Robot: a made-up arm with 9 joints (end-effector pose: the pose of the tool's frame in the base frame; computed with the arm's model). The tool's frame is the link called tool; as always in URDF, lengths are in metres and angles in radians. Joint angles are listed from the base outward.
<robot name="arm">
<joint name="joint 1" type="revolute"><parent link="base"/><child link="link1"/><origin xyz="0.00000 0.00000 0.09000"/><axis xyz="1 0 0"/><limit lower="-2.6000" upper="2.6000"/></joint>
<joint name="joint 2" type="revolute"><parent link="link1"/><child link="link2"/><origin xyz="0.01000 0.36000 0.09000"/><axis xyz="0 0 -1"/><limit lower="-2.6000" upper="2.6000"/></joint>
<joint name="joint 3" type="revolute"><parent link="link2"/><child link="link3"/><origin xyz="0.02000 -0.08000 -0.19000"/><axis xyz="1 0 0"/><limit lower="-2.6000" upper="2.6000"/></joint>
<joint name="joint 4" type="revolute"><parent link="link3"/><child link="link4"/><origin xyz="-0.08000 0.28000 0.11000"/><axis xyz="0 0 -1"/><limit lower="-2.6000" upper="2.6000"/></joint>
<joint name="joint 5" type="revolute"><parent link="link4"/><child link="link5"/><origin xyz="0.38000 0.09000 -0.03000"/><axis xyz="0 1 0"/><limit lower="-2.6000" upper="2.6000"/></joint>
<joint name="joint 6" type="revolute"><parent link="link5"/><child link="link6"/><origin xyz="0.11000 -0.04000 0.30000"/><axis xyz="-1 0 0"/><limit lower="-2.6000" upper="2.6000"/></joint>
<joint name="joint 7" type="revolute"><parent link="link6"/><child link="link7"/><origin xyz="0.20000 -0.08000 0.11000"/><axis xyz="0 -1 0"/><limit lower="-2.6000" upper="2.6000"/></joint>
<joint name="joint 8" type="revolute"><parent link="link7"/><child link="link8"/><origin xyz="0.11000 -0.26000 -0.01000"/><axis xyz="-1 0 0"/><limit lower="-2.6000" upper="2.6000"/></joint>
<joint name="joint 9" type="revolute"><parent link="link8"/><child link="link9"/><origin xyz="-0.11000 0.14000 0.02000"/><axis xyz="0 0 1"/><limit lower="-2.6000" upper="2.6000"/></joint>
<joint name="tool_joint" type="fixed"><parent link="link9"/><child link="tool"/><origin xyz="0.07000 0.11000 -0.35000"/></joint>
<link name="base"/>
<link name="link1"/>
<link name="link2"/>
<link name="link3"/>
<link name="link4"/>
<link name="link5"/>
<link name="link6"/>
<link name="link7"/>
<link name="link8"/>
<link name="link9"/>
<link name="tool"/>
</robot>
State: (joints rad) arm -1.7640 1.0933 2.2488 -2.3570 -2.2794 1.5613 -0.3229 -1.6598 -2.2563
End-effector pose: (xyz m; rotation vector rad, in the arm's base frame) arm -0.2685 -0.1913 -0.2325 0.9049 1.2520 1.1689
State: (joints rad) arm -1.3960 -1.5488 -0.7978 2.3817 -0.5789 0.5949 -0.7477 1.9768 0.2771
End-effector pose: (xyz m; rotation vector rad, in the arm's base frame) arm -0.8961 0.0327 0.3197 -2.4285 0.3745 -1.8490
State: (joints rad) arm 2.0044 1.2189 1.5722 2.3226 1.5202 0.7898 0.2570 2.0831 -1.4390
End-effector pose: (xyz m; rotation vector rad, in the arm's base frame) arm -0.2046 -0.0891 1.7224 1.9491 1.8498 0.3271
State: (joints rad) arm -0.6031 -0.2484 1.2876 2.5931 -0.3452 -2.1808 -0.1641 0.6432 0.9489
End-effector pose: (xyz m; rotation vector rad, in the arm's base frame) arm -0.0796 -0.3777 -0.1157 -0.0194 -0.9127 -1.0883
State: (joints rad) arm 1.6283 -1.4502 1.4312 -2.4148 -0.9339 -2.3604 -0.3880 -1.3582 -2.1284
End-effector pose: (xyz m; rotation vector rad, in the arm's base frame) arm 0.4805 -0.4616 0.0056 -1.4177 -2.1959 0.3522
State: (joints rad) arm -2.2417 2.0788 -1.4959 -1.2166 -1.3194 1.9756 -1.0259 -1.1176 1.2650
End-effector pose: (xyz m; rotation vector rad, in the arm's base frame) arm 0.4344 -0.7479 0.2886 -2.6913 0.0532 -1.3822
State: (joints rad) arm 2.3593 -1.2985 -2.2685 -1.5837 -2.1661 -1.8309 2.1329 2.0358 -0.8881
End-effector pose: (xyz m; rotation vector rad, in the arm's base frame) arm 0.2246 0.6380 1.0303 1.7195 -0.0331 -0.4475
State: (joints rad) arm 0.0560 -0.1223 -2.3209 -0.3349 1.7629 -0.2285 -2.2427 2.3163 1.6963
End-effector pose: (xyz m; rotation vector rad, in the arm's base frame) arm 0.7517 0.1727 0.4034 2.5137 1.1420 0.5199
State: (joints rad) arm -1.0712 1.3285 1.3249 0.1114 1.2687 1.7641 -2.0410 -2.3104 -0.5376
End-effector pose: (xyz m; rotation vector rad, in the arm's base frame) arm 0.4863 -0.3366 0.5463 0.7694 -0.3603 -2.8427
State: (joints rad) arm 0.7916 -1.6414 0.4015 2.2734 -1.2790 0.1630 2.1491 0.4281 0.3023
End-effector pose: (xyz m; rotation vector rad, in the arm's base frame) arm 0.0414 -0.4444 0.9194 -1.3040 -2.2305 -1.0514
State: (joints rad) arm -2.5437 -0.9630 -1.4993 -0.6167 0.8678 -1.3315 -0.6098 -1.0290 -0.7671
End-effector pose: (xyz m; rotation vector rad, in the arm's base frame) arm 0.3956 -1.2413 0.3713 -2.0051 -1.1853 -1.5839
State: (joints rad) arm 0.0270 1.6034 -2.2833 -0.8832 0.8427 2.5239 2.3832 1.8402 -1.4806
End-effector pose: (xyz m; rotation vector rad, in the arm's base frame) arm -0.8145 0.4434 -1.2752 0.2834 0.0694 -0.3677
